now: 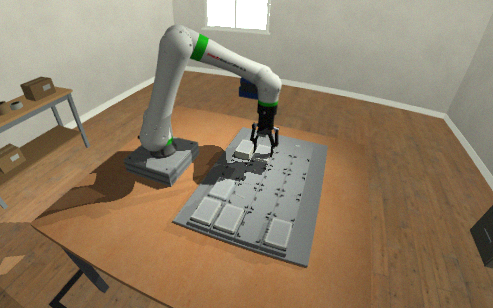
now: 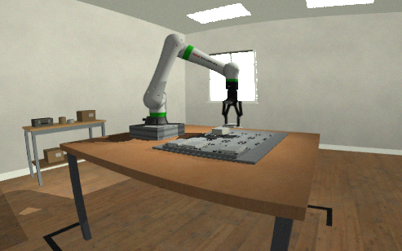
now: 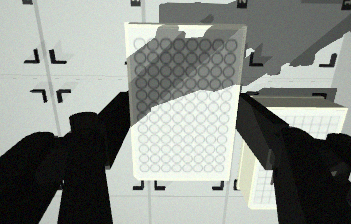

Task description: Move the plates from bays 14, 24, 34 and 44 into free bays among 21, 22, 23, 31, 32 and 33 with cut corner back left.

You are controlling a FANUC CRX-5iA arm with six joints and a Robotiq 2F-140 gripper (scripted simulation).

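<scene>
Right now the sealed deep-well block is 13 cm behind my hand, 5 cm to the left of it and 8 cm below it. Also, from my hand: bay label 43: 20 cm ahead, 23 cm to the right, 10 cm below; sealed 96-well plate: 7 cm behind, 28 cm to the right, 9 cm below.
</scene>
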